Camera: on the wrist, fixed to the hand. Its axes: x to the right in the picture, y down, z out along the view.
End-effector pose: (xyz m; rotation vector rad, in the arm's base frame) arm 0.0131 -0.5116 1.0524 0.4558 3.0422 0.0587
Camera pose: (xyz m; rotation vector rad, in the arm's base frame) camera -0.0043 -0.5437 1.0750 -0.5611 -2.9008 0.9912
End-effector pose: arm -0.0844 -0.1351 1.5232 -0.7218 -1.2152 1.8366
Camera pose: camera -0.0571 -0.1110 1.5459 -0.3487 -0.4938 2.1288
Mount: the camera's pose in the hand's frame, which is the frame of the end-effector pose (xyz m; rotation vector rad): 0.0058 -0.0347 -0.0246 0.6934 -0.0161 0.0613
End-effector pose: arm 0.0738 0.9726 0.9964 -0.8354 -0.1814 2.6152
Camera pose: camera 0.0950 1.0068 0.9815 -0.5668 0.7154 2.4623
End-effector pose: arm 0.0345 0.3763 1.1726 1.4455 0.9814 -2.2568
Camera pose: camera 0.0291 0.4189 1.1744 -1.6360 -0.1182 2.6572
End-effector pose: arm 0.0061 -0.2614 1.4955 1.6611 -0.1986 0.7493
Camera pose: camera 0.0197 -0.2284 1.4716 2.3229 0.0079 0.9125
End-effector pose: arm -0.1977 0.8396 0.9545 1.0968 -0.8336 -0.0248
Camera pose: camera -0.1658 0.8393 0.9257 1.7184 -0.9150 0.3291
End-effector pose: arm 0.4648 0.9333 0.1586 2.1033 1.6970 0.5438
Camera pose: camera 0.4243 0.9471 0.1618 -2.3648 -1.8285 0.0703
